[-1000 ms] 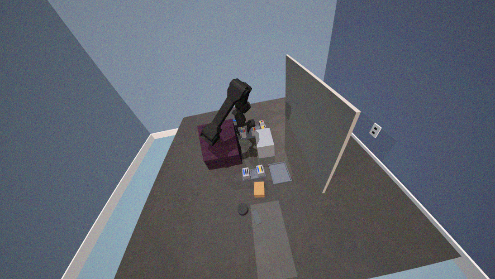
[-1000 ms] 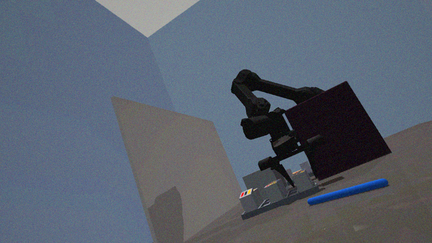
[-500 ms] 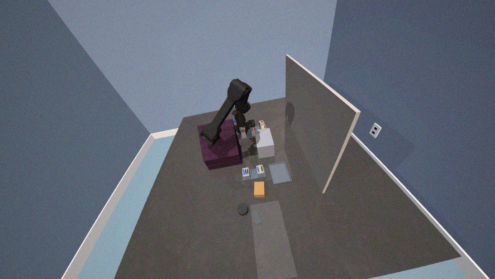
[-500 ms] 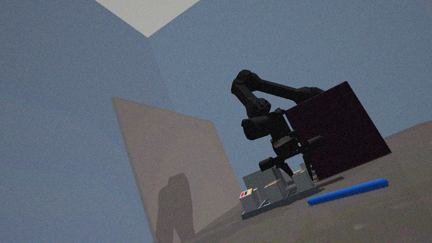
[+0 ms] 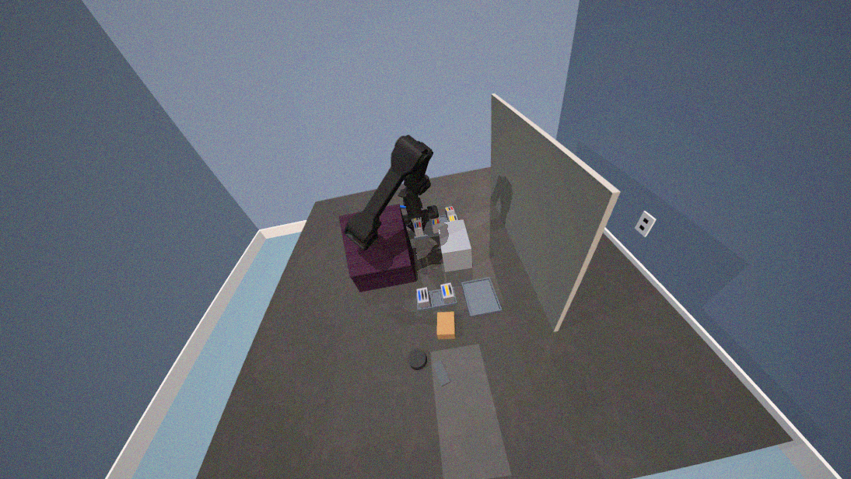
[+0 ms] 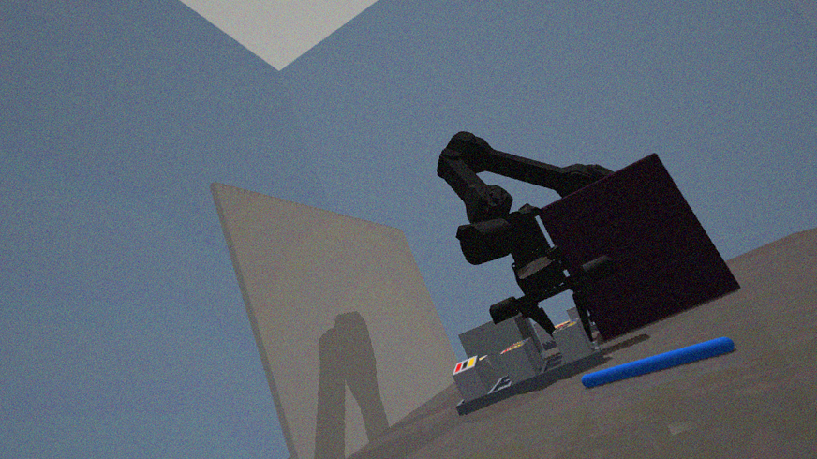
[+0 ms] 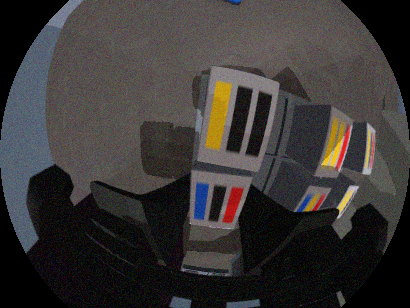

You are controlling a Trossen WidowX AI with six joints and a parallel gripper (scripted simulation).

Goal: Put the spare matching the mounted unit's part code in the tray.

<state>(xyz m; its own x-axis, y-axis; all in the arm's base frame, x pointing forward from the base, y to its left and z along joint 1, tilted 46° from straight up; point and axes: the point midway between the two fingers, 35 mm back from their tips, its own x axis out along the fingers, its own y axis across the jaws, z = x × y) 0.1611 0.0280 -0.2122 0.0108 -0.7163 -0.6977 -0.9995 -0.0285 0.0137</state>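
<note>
Right now the grey tray is 17 cm ahead of my gripper tip, 36 cm to the right of it and 1 cm below it. Also, from my gripper tip: mounted unit (13 cm ahead, 15 cm to the right, 3 cm above); then blue rod (6 cm behind, 22 cm to the left, 1 cm below); then grey spare block (2 cm above).
</note>
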